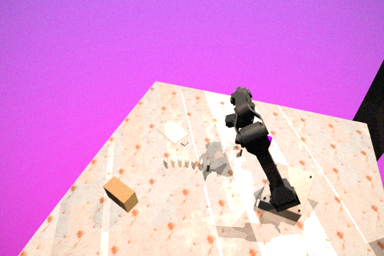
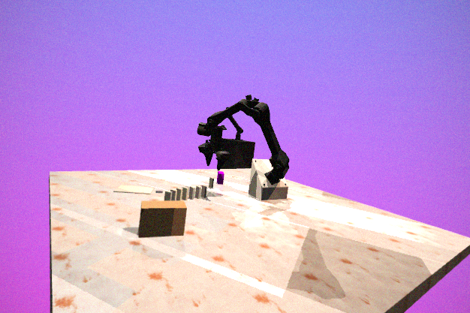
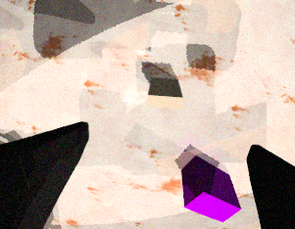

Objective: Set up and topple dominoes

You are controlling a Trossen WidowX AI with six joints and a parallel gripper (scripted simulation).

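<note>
Right now my gripper tip is 11 cm past the purple block, 6 cm to the left of it and 7 cm above it. The rest, counted from my gripper tip: flat pale sheet 36 cm ahead, 6 cm to the right, 9 cm below; then brown cardboard box 44 cm ahead, 35 cm to the left, 6 cm below; then small flat piece 28 cm ahead, 9 cm below.
</note>
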